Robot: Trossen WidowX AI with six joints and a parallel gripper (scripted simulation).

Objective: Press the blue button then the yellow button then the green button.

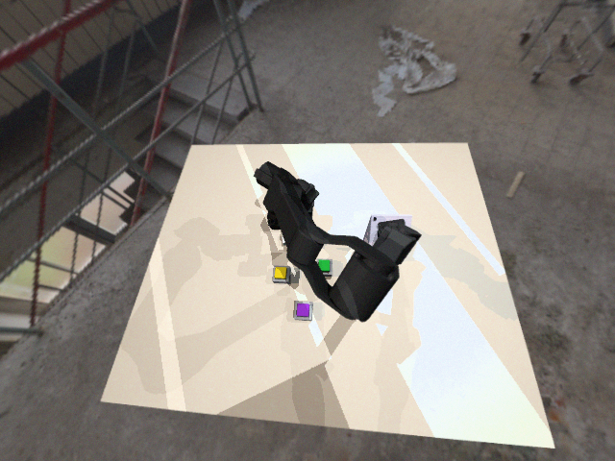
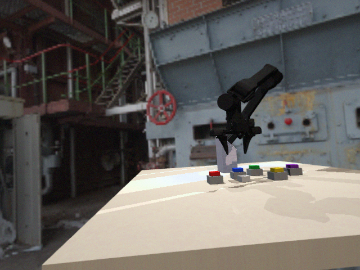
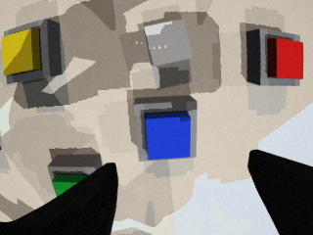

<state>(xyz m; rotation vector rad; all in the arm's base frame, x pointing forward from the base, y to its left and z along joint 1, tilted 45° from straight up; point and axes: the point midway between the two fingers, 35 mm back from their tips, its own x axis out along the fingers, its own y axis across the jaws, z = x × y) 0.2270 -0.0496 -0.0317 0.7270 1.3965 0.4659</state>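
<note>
Now: gripper tip 10 mm past the blue button and 60 mm above it. Round my gripper tip: green button 50 mm behind, 100 mm to the left, 60 mm below; then white block 60 mm ahead, 10 mm to the right, 80 mm below; then red button 40 mm ahead, 110 mm to the right, 60 mm below.
</note>
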